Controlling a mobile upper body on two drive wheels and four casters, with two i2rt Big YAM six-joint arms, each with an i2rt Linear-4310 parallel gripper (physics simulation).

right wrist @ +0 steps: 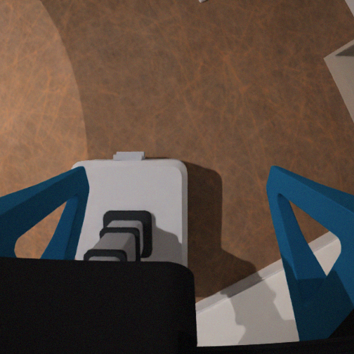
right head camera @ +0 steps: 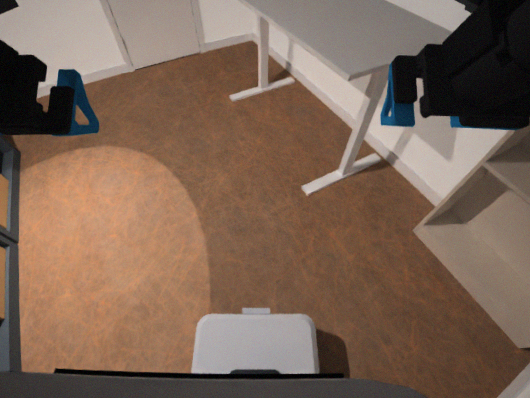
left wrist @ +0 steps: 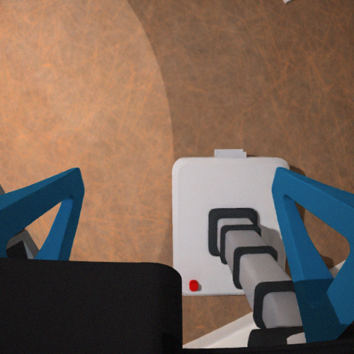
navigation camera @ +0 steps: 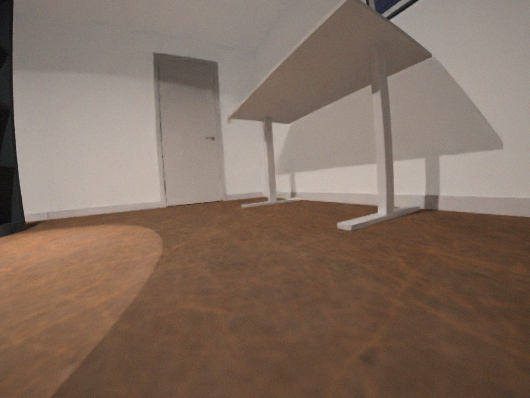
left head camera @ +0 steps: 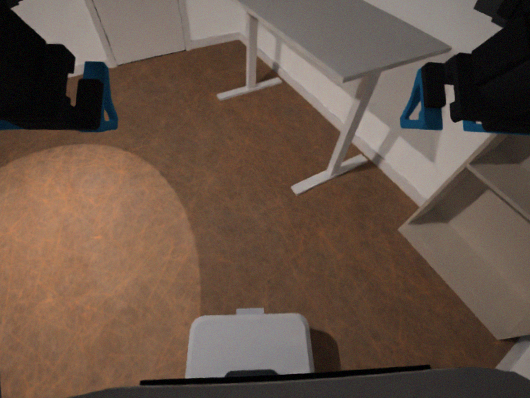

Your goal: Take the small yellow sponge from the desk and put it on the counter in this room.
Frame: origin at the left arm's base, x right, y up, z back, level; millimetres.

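Where they show: left gripper, fingertip midpoint: [right head camera: 61, 127] [left head camera: 75, 123]; right gripper, fingertip midpoint: [right head camera: 417, 120] [left head camera: 433, 124].
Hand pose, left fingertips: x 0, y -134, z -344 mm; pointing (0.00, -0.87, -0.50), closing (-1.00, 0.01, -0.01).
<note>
After its pixels a point has its place.
A desk-like table with a grey top [left head camera: 350, 35] @[x 714, y -460, z -1440 mm] [right head camera: 345, 37] @[x 636, y -460, z -1373 mm] and white legs stands along the wall; the navigation camera shows the table's underside [navigation camera: 325, 75]. The head views show part of its top, and no sponge shows on that part. The yellow sponge does not show in any view, and I cannot identify a counter. My left gripper [left wrist: 177, 178] is open and empty above the robot's white base. My right gripper [right wrist: 177, 176] [left head camera: 454, 125] is open and empty, also high above the floor. Both are well apart from the table.
A pale open shelf unit [left head camera: 440, 255] @[x 1382, y -1310, z -634 mm] [right head camera: 460, 260] @[x 1396, y -1310, z -619 mm] stands at the right, near the table. A dark shelf unit [right head camera: 12, 200] @[x -1489, y -1347, z -1057 mm] [navigation camera: 19, 215] @[x -1763, y -1285, z -1534 mm] stands at the left edge. A closed door [left head camera: 145, 30] @[x -826, y -1123, z -3010 mm] [right head camera: 157, 30] @[x -843, y -1075, z -3002 mm] [navigation camera: 190, 135] @[x -821, y -447, z -3013 mm] is at the back. The white base [left head camera: 250, 345] @[x 224, y -1150, z -195 mm] is below.
</note>
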